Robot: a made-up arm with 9 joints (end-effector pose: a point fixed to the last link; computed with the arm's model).
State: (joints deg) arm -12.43 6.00 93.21 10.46 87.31 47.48 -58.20 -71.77 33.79
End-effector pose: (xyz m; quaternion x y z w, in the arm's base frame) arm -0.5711 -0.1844 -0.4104 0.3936 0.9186 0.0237 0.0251
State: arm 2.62 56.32 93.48 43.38 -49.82 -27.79 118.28 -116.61 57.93
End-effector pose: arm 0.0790 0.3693 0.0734 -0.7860 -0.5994 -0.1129 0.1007
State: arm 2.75 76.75 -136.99 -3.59 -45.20 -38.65 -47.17 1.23 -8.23
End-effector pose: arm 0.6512 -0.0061 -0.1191 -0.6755 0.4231 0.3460 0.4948
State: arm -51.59 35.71 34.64 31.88 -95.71 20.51 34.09 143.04 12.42
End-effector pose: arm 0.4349 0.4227 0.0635 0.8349 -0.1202 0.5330 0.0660
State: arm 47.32 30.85 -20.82 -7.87 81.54 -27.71 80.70 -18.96 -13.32
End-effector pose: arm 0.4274 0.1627 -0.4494 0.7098 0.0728 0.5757 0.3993
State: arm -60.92 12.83 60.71 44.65 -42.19 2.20 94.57 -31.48 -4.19
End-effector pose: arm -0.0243 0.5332 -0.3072 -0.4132 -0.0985 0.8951 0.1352
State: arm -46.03 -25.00 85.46 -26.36 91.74 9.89 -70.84 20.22 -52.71
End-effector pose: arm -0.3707 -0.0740 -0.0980 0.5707 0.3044 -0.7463 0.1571
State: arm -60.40 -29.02 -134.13 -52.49 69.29 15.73 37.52 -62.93 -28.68
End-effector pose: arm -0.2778 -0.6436 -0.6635 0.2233 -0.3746 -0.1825 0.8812
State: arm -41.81 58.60 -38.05 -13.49 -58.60 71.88 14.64 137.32 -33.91
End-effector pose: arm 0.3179 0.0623 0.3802 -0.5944 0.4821 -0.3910 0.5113
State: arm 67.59 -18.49 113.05 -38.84 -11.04 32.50 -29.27 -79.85 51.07
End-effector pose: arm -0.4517 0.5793 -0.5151 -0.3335 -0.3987 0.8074 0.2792
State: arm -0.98 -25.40 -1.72 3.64 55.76 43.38 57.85 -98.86 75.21
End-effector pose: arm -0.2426 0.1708 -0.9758 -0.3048 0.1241 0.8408 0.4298
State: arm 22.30 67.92 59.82 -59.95 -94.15 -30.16 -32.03 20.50 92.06
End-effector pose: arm 0.0162 -0.7259 -0.4604 -0.6811 0.4131 0.5959 0.1014
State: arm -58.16 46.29 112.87 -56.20 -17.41 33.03 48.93 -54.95 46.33
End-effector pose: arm 0.1317 -0.5293 -0.3608 0.0376 0.1138 -0.5026 0.8562
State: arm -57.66 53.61 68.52 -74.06 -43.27 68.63 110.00 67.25 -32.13
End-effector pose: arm 0.0422 -0.4492 -0.1572 0.0835 -0.6472 0.0534 0.7558
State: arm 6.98 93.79 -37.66 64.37 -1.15 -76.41 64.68 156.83 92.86
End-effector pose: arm -0.4151 -0.1375 -0.4009 0.0819 0.5356 -0.7965 0.2685
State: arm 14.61 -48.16 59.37 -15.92 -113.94 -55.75 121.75 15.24 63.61
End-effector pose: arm -0.0216 0.3073 -0.8307 -0.2130 0.0108 0.4659 0.8587
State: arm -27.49 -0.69 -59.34 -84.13 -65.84 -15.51 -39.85 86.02 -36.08
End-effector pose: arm 0.2020 0.2474 -0.9338 0.9177 -0.2791 -0.0001 0.2826
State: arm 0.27 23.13 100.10 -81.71 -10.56 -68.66 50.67 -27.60 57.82
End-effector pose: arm -0.0004 -0.6278 0.0030 0.0372 -0.5862 -0.4999 0.6365
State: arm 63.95 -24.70 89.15 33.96 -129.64 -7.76 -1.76 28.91 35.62
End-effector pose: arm -0.7082 -0.3755 -0.5265 -0.0678 -0.0429 -0.7838 0.6159
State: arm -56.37 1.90 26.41 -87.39 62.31 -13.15 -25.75 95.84 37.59
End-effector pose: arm -0.3980 0.2259 -0.5700 0.4628 0.6476 -0.5926 0.1236
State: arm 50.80 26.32 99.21 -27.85 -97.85 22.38 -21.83 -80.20 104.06
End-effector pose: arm -0.5297 0.1050 -0.2400 0.2568 -0.3027 0.7509 0.5278
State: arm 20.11 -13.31 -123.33 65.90 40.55 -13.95 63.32 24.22 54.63
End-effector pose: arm -0.1523 -0.3190 -0.8978 -0.6817 0.4754 0.5531 0.0583
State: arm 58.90 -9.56 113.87 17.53 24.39 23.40 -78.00 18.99 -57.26
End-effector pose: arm 0.1063 0.3068 -0.2326 -0.2616 0.2304 0.8882 0.2992
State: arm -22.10 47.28 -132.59 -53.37 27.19 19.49 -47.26 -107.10 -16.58
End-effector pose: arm 0.5223 0.0277 -0.5600 0.7351 -0.6139 -0.2825 0.0544
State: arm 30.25 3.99 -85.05 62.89 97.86 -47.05 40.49 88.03 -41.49
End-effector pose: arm -0.4360 -0.1748 -0.1104 0.0587 0.4661 -0.5282 0.7074
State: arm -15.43 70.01 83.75 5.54 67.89 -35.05 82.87 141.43 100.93
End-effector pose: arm -0.0365 0.0622 0.4421 -0.4064 -0.8434 -0.3279 0.1264
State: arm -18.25 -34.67 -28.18 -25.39 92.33 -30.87 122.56 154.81 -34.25
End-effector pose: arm -0.0626 0.3979 -0.2851 -0.4948 -0.0987 0.8557 0.1148
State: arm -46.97 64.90 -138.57 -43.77 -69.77 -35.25 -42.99 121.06 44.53
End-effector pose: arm 0.3615 0.3128 -0.6397 0.1523 0.3786 0.4067 0.8174
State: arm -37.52 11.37 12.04 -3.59 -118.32 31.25 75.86 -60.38 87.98
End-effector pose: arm -0.2016 0.2678 -0.1154 -0.3275 -0.8721 -0.3618 0.0377
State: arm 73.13 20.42 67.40 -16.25 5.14 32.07 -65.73 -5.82 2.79
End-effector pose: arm -0.0541 0.3211 -0.7030 -0.5444 0.2371 0.7811 0.1929
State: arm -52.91 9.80 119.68 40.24 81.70 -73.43 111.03 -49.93 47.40
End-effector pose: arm 0.7905 -0.1810 -0.5348 0.7706 -0.0468 -0.0533 0.6334
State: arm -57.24 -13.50 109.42 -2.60 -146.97 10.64 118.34 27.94 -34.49
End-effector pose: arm 0.4286 0.1858 -0.4559 -0.8454 0.3098 0.2977 0.3174
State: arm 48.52 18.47 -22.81 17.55 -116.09 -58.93 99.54 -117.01 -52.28
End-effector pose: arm -0.2469 0.2301 -0.7957 0.9889 -0.0006 -0.0756 0.1282
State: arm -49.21 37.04 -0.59 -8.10 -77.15 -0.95 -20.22 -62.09 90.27
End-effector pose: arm 0.4866 0.2390 0.1662 -0.1389 -0.5603 -0.0509 0.8150
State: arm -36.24 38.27 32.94 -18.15 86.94 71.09 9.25 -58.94 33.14
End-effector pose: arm 0.5931 -0.2397 -0.5913 -0.3658 0.5263 0.3573 0.6793
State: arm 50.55 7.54 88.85 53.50 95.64 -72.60 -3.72 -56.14 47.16
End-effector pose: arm 0.3347 -0.2502 -0.1051 -0.9586 0.0770 -0.2528 0.1064
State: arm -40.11 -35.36 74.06 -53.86 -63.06 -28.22 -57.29 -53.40 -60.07
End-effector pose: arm -0.0574 -0.7773 -0.8097 0.4355 0.1683 0.2332 0.8530
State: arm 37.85 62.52 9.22 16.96 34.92 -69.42 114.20 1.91 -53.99
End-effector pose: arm 0.3439 0.0543 0.3390 0.2484 -0.3479 0.9040 0.0025
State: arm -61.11 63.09 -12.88 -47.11 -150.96 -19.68 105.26 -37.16 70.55
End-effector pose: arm -0.4291 0.4412 -0.1237 0.1644 0.7511 0.5754 0.2788
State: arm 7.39 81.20 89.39 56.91 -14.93 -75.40 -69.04 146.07 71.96
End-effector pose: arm -0.3675 0.2026 -0.2770 -0.2962 -0.5024 0.7992 0.1454
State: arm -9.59 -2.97 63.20 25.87 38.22 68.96 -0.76 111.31 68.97
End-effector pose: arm -0.3858 -0.5141 -0.6174 0.0965 -0.0456 -0.9701 0.2179
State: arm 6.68 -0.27 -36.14 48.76 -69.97 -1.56 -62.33 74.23 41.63
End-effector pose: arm 0.0888 -0.4001 -0.9990 0.2921 0.3365 -0.3576 0.8207
